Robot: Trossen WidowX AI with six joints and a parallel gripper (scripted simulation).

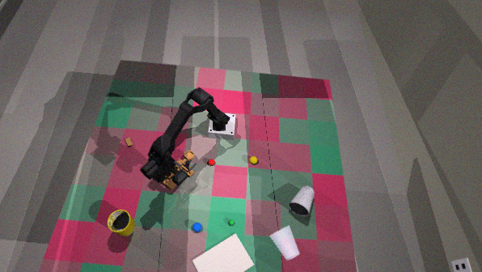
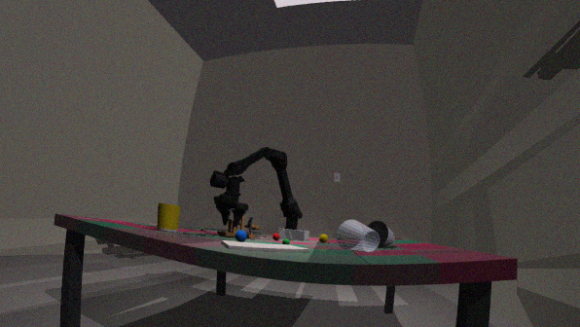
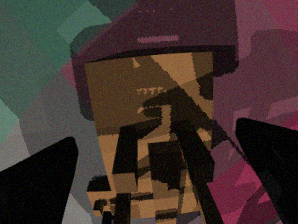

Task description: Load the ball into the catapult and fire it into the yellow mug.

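The red ball is 8 cm behind my gripper tip, 19 cm to the left of it and 3 cm below it. Round my gripper tip: catapult (5 cm behind, 6 cm to the left, 1 cm above); then blue ball (23 cm ahead, 13 cm to the left, 3 cm below); then yellow mug (22 cm ahead, 18 cm to the right, 2 cm below).
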